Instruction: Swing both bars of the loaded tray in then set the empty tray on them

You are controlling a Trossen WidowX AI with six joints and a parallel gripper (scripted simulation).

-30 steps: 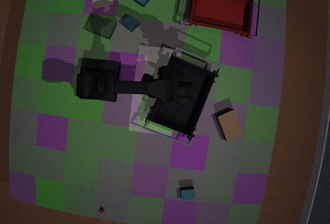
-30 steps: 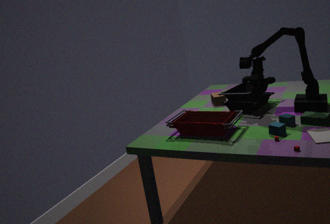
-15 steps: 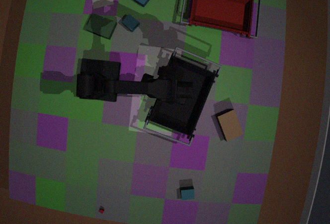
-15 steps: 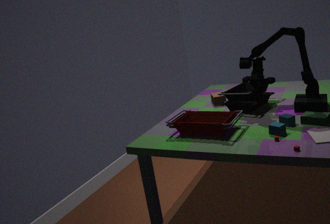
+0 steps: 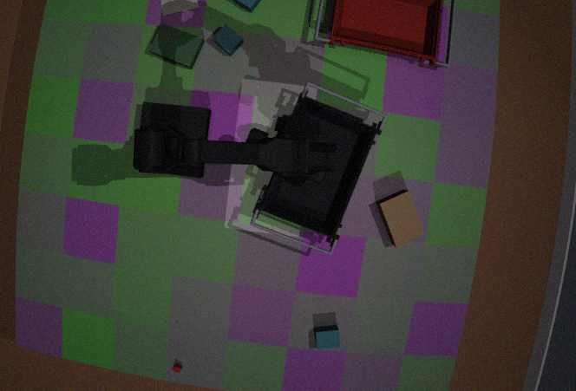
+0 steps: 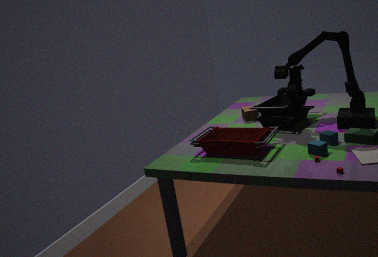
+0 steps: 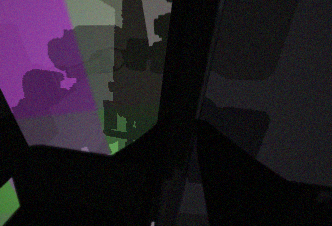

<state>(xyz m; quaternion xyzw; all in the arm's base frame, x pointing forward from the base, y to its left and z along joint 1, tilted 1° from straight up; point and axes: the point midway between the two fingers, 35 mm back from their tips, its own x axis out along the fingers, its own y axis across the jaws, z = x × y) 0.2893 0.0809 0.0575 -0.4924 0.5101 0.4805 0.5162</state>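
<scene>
The black tray is 80 mm ahead of my gripper tip and 30 mm above it. Also, from my gripper tip: green box: 360 mm behind, 180 mm to the left, 70 mm below; tan box: 320 mm ahead, 60 mm to the right, 60 mm below; white sheet: 430 mm behind, 340 mm to the left, 80 mm below.
</scene>
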